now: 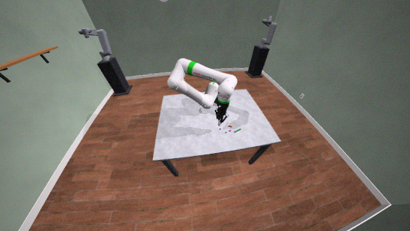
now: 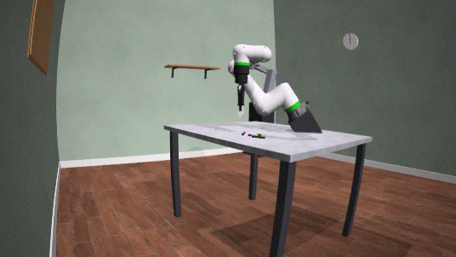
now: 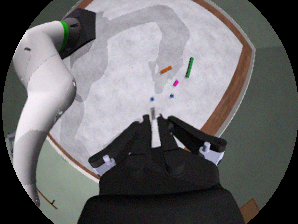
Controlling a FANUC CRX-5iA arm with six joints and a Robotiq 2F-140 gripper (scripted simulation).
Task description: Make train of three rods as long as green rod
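Right now my hand is 13 cm above the magenta rod, 11 cm to the right of it and 3 cm short of it. Round my hand: orange rod 14 cm to the left, 13 cm below, 3 cm behind; then green rod 19 cm to the left, 13 cm below, 4 cm ahead; then grey rod 3 cm below.
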